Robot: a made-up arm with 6 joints.
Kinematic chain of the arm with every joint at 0, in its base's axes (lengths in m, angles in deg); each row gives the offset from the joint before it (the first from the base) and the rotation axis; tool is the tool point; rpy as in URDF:
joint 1: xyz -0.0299 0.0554 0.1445 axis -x
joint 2: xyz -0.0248 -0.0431 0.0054 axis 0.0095 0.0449 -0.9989
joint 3: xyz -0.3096 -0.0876 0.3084 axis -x
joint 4: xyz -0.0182 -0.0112 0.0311 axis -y
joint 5: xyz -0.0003 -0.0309 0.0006 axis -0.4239 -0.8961 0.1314
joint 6: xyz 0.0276 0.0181 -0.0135 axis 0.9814 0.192 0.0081
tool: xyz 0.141 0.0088 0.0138 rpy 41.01 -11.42 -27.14
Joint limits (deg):
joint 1: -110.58..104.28
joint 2: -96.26..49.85
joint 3: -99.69..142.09
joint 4: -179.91..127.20
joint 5: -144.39..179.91
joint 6: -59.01..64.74
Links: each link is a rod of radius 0.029 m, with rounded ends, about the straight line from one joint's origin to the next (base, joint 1, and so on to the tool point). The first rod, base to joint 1, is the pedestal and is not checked.
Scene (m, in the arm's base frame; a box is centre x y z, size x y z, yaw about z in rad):
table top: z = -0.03
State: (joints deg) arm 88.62 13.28 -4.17 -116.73 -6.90 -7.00
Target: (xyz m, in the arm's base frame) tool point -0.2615 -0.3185 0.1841
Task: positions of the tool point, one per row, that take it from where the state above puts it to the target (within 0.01 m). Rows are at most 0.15 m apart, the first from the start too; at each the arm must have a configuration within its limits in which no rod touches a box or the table.
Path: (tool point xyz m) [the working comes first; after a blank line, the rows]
Joints at the target: -21.12 -37.39 4.03 -97.96 4.67 -6.59
Straight joint move there: clear.

1: -0.4688 0.2227 0.2830
2: -0.4527 0.1570 0.3568
3: -0.4311 0.0701 0.4034
4: -0.4046 -0.0276 0.4179
5: -0.3736 -0.1251 0.3992
6: -0.3389 -0.2116 0.3497
7: -0.3013 -0.2782 0.2753
8: -0.2615 -0.3185 0.1841

